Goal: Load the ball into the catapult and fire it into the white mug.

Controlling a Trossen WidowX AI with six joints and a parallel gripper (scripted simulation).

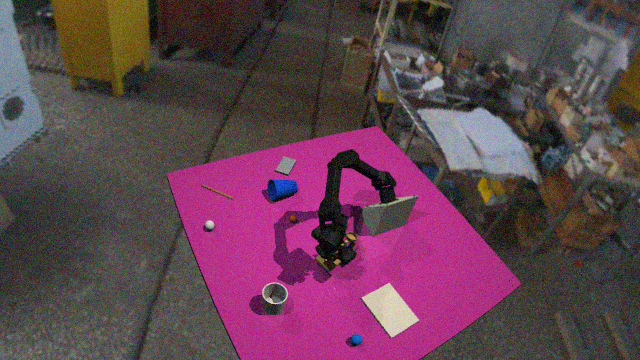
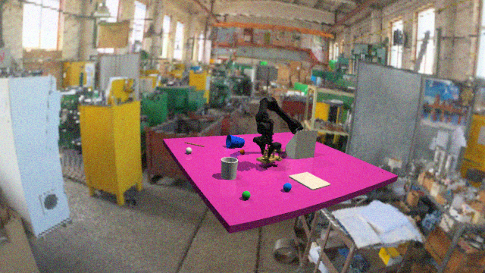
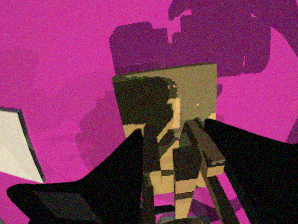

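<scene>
My gripper tip is 27 cm to the left of the orange ball, 5 cm above it and 1 cm short of it. From my gripper tip the other things lie so: wooden catapult: 7 cm behind, 2 cm above, 1 cm to the right; beige plate: 30 cm to the left, 12 cm behind, 6 cm below; white mug: 28 cm ahead, 8 cm to the left, 4 cm below.
</scene>
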